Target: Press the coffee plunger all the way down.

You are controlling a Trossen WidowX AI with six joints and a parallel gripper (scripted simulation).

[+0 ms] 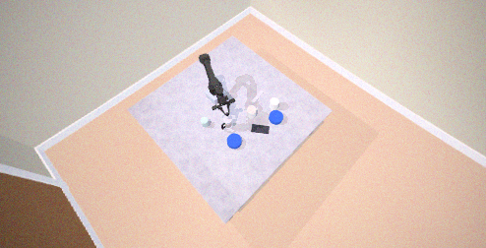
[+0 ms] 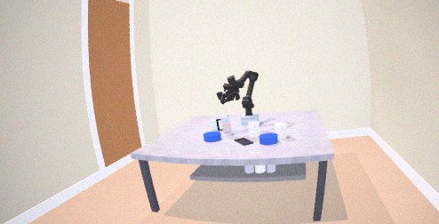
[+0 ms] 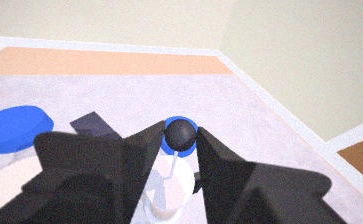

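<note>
Now: the coffee press 12 cm below my gripper tip, 2 cm behind it and 1 cm to the right of it. From my gripper tip the other things lie so: flat black slab (24 cm below, 20 cm ahead, 18 cm to the left).
</note>
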